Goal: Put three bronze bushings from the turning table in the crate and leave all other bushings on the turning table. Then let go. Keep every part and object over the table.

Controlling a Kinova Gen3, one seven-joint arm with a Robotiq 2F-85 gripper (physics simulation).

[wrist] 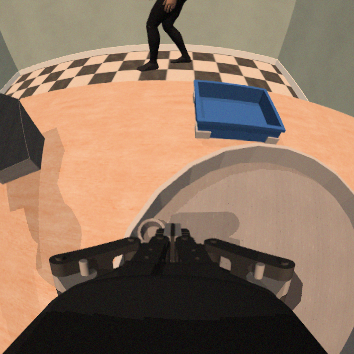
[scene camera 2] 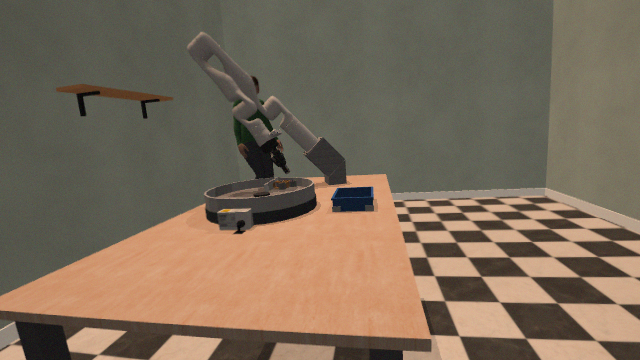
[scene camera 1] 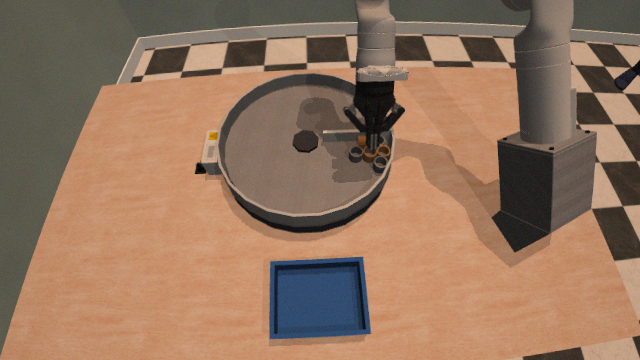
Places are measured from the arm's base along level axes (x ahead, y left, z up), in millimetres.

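Pixels of known places: gripper, fingertip midpoint: [wrist: 172,233] [scene camera 2: 288,173] [scene camera 1: 372,149]; arm's base at its link origin: [scene camera 2: 312,145] [scene camera 1: 545,136].
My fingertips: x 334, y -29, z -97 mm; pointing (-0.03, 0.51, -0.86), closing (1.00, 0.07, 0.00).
Note:
For each thing: its top centre in the pictures, then the offset to it from my fingertips. "pt": a spot on its surface instead.
- blue crate at its top centre: [scene camera 1: 318,296] [wrist: 237,100] [scene camera 2: 353,192] 295 mm left, 114 mm ahead, 67 mm down
- divider bar at a spot on its surface: [scene camera 1: 340,133] pt 66 mm right, 66 mm ahead, 30 mm down
- dark hub at its top centre: [wrist: 284,292] [scene camera 1: 305,140] 65 mm right, 149 mm ahead, 56 mm down
- control box at a spot on its surface: [scene camera 1: 210,150] pt 39 mm right, 383 mm ahead, 58 mm down
Bronze bushings stand or lie on the turning table [scene camera 1: 295,220] [scene camera 2: 265,205] [wrist: 300,220]: an upright one [scene camera 1: 369,159], another upright one [scene camera 1: 388,154] at its right, and a third [scene camera 1: 361,141] on its side near the divider. Grey bushings are a left one [scene camera 1: 356,160], a front one [scene camera 1: 380,170] [wrist: 142,230] and a back one [scene camera 1: 382,140], partly hidden by the fingers. My gripper [scene camera 1: 372,149] [scene camera 2: 287,171] [wrist: 172,233] is shut and empty, tilted, with its tips above the group. In the wrist view it hides most bushings. The blue crate [scene camera 1: 320,335] [scene camera 2: 353,203] [wrist: 227,133] is empty.
A divider bar [scene camera 1: 340,133] runs from near the dark hub [scene camera 1: 305,141] toward the rim, behind the bushings. A control box [scene camera 1: 210,150] [scene camera 2: 235,220] stands at the turning table's side. The arm's grey base block [scene camera 1: 545,185] [scene camera 2: 326,157] [wrist: 17,140] stands on the table. A person [scene camera 2: 257,145] [wrist: 165,30] stands beyond the table.

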